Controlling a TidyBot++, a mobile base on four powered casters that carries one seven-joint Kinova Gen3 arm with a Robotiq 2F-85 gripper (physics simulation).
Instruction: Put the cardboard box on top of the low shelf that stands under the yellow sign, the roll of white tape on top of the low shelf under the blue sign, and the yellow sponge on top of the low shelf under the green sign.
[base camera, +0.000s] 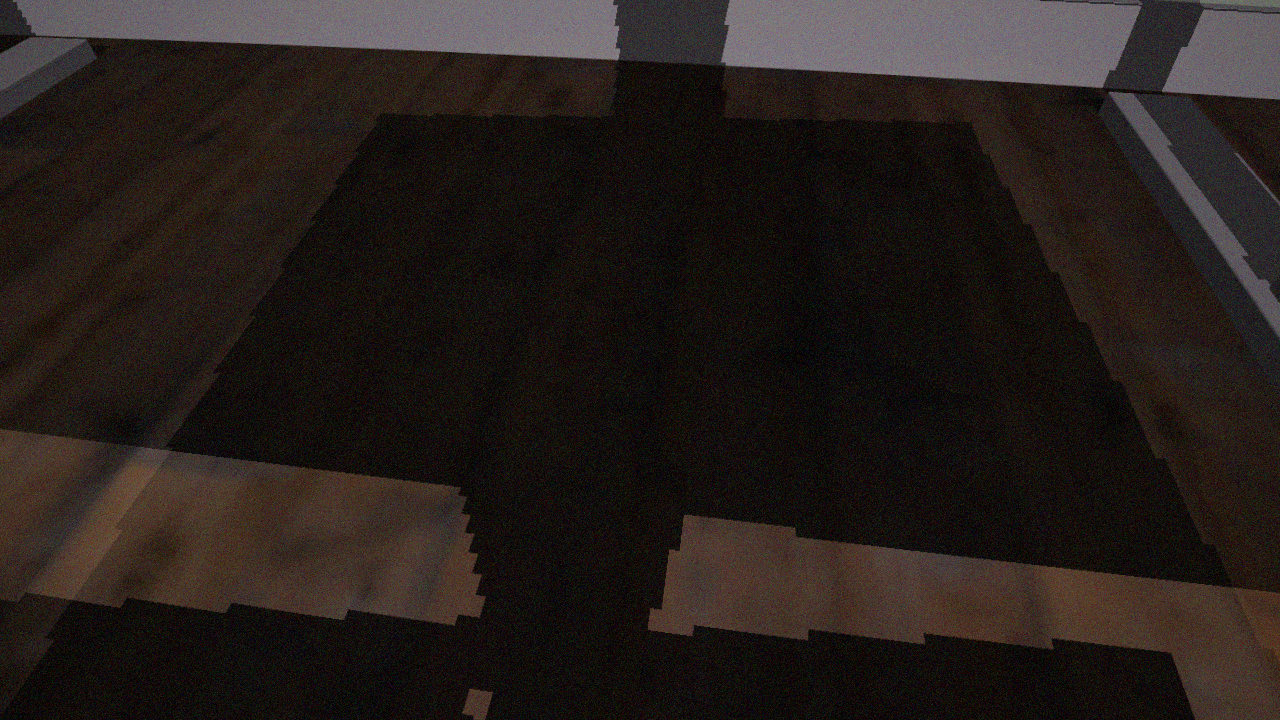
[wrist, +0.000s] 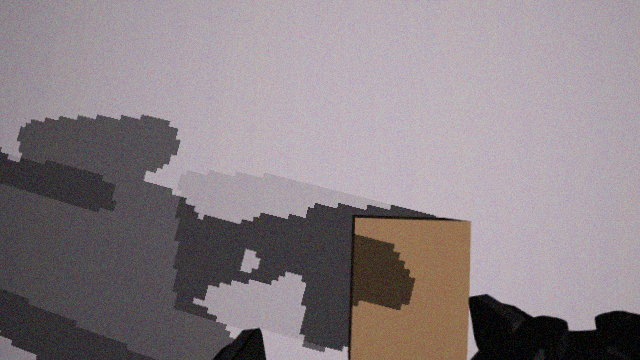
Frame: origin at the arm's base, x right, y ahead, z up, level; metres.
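Where they show: gripper, fingertip midpoint: (wrist: 367, 337).
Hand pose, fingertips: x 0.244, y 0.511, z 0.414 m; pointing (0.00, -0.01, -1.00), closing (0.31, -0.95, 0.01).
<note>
After its pixels a point has its place.
The cardboard box (wrist: 435, 270) {x 0.269, y 0.476, z 0.374 m} is seen from close above on a pale surface in the wrist view, at the lower right of centre, with its long sides running up and down the view. My gripper (wrist: 367, 337) {x 0.244, y 0.511, z 0.414 m} is open, and the lower part of the box shows between its fingertips. The right fingertip is right beside the box's right edge; whether it touches cannot be told. The left fingertip stands apart from the box's left edge. The lower end of the box is cut off by the view. The tape, the sponge, the shelves and the signs do not show.
The pale surface (wrist: 450, 100) {x 0.374, y 0.467, z 0.323 m} around the box carries dark shadows of the arm. In the base camera view, a brown wooden floor (base camera: 268, 528) {x -0.222, y 0.297, z -0.397 m} lies ahead. A white board (base camera: 447, 26) {x -0.270, y 0.946, z -0.366 m} crosses the far end, and white bars (base camera: 44, 67) {x -0.721, y 0.853, z -0.375 m} (base camera: 1190, 205) run along both sides.
</note>
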